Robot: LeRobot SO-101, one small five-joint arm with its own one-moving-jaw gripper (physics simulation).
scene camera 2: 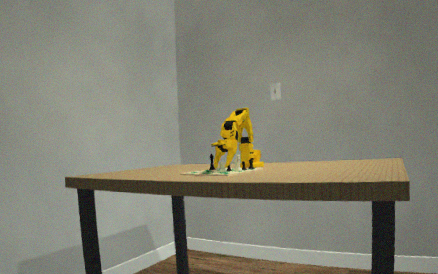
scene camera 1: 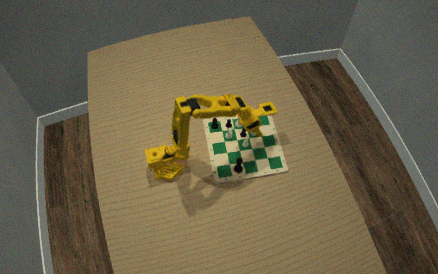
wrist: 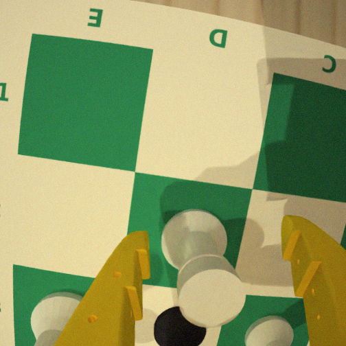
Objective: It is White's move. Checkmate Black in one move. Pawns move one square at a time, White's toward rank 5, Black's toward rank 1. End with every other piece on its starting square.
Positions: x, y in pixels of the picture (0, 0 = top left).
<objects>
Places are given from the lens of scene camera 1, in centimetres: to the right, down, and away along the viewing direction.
chessboard [scene camera 1: 264, 156]: 13, 6, 92
</objects>
